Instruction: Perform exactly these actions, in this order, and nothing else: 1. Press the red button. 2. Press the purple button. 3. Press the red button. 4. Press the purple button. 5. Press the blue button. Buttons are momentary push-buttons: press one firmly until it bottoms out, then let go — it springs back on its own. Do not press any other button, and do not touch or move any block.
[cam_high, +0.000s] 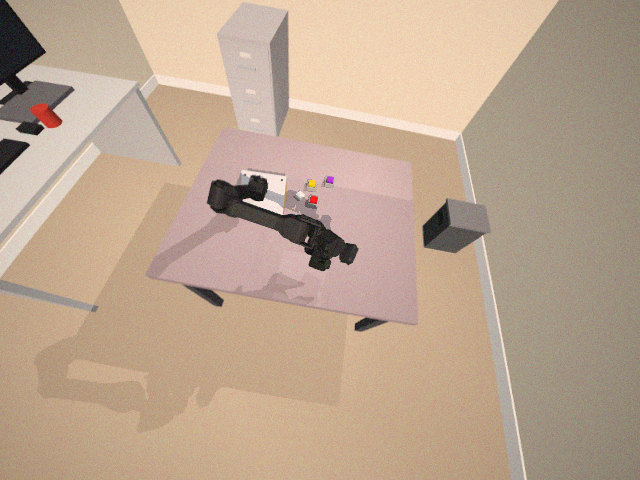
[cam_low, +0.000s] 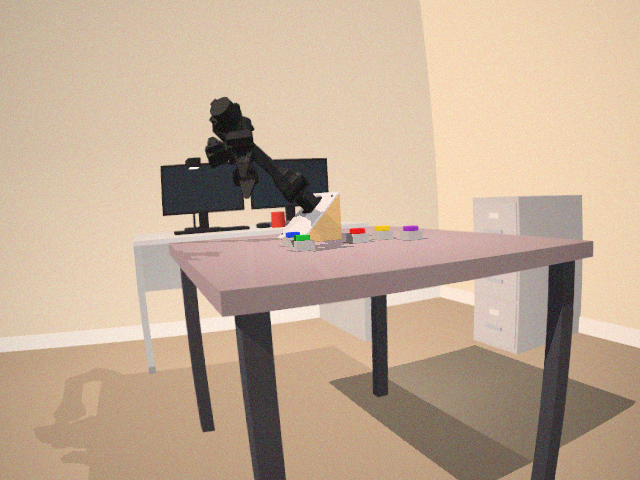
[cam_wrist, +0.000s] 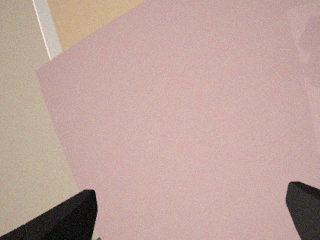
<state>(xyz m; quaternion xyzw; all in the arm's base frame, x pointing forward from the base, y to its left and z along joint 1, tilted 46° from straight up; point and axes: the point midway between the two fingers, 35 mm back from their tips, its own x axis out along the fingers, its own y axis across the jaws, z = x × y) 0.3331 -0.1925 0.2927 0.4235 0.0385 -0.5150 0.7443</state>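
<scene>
My gripper tip is 36 cm to the right of the red button, 13 cm above it and 10 cm past it. Round my gripper tip: green button (16 cm to the left, 13 cm below, 6 cm behind); then yellow button (46 cm to the left, 13 cm below, 12 cm behind); then blue button (20 cm to the left, 18 cm behind, 13 cm below).
</scene>
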